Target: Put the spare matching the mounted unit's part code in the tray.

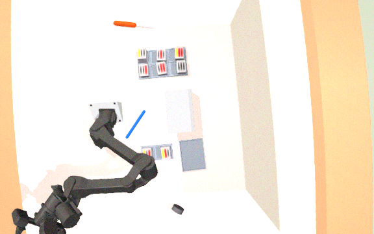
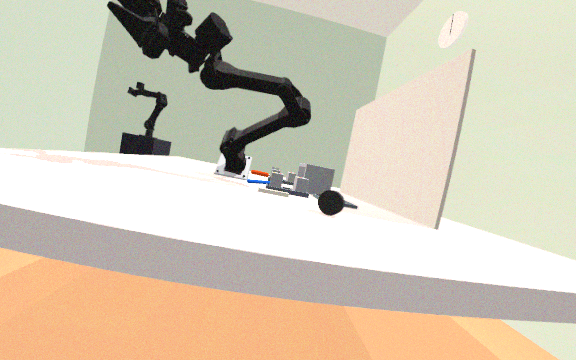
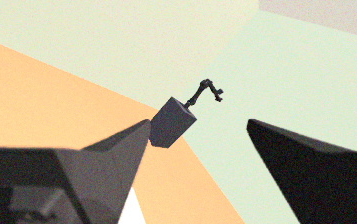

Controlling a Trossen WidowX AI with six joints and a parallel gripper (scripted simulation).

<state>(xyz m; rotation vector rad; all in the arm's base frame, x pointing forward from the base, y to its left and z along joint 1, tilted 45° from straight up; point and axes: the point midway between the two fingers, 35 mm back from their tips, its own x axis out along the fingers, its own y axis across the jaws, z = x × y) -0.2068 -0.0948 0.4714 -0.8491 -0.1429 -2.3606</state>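
Right now the labelled block is 620 mm to the left of my gripper tip, 500 mm ahead of it and 290 mm below it. From my gripper tip the other things lie so: black puck: 490 mm ahead, 300 mm below, 40 mm to the left; blue stick: 390 mm to the left, 320 mm below, 310 mm ahead; flat tray: 550 mm ahead, 320 mm below, 260 mm to the left.
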